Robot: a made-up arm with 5 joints.
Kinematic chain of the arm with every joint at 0, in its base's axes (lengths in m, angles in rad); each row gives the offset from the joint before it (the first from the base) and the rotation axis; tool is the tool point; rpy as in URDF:
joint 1: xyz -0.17 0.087 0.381 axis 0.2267 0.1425 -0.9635
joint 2: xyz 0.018 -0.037 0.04 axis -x
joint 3: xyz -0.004 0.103 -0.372 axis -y
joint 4: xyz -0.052 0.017 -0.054 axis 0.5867 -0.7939 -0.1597
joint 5: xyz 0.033 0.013 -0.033 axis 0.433 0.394 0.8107
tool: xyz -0.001 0.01 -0.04 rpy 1.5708 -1.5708 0
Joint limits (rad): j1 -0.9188..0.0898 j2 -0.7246..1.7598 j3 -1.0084..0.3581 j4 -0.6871..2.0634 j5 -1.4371..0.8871
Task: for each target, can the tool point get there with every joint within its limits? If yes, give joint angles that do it. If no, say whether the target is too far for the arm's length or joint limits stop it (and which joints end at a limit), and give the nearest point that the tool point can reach.
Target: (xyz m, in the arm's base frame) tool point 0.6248 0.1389 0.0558
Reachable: no: too far | nearest point 0.2085 -0.1309 0.1502 | short by 0.505 m
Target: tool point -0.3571 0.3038 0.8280
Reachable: no: joint limits stop it (at a limit: joint 1, joint 2, joint 3, joint 4, joint 5) | nearest point -0.2742 0.3962 0.2337 | short by 0.607 m
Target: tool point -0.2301 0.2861 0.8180
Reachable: no: joint limits stop it (at a limit: joint 1, joint 2, joint 3, joint 4, joint 5) | nearest point -0.1395 0.3997 0.2535 | short by 0.583 m
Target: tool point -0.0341 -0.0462 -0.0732
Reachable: yes | joints -0.7036 0.3996 0.2060 -0.1622 0.3280
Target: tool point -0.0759 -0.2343 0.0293
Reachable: yes | joints -0.4242 0.8507 -0.5001 0.1345 0.0676
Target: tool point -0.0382 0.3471 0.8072
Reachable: no: joint limits stop it (at a limit: joint 1, joint 2, joint 3, joint 4) | nearest point -0.1389 0.3994 0.2534 | short by 0.565 m
